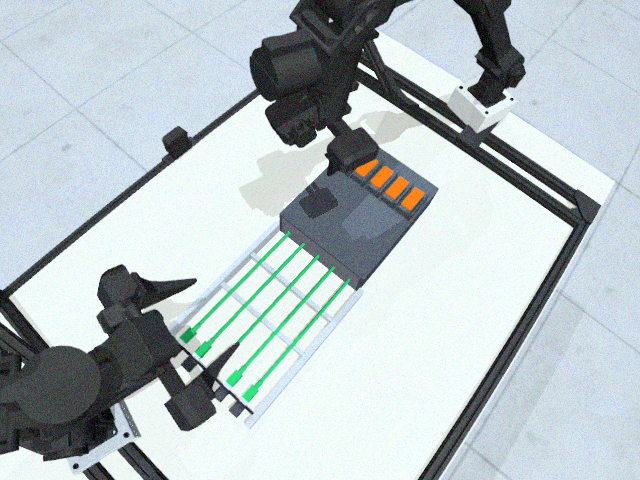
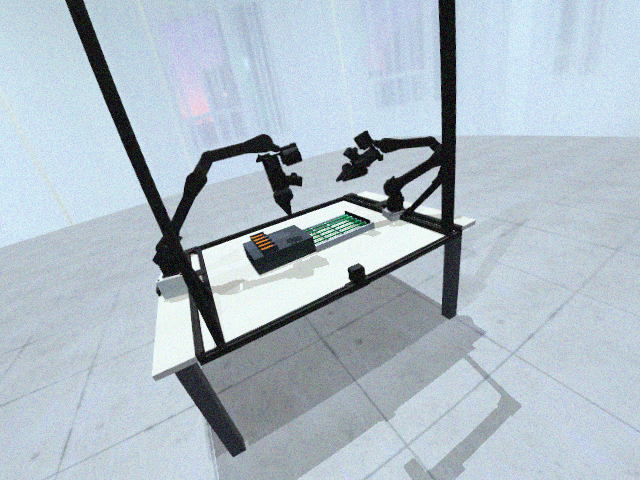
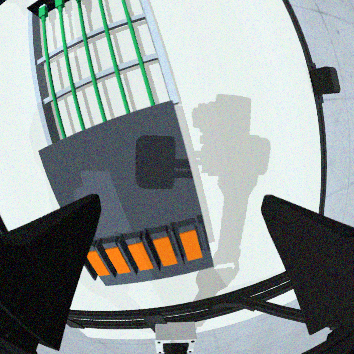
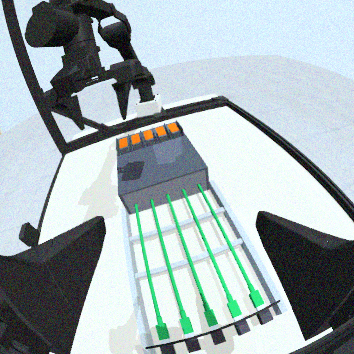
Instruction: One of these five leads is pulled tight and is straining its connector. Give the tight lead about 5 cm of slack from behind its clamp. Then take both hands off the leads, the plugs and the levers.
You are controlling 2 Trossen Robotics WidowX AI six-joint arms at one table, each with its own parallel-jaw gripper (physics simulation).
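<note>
Several green leads run nearly straight from a dark grey clamp box to green plugs at a black strip. I cannot tell which lead is tight. Orange levers sit in a row at the box's far end. My left gripper is open and empty above the lever end. My right gripper is open and empty, high above the plug end.
Pale rails flank the leads, with crossbars beneath them. A dark frame edges the white table. A small black block is fixed on one long edge.
</note>
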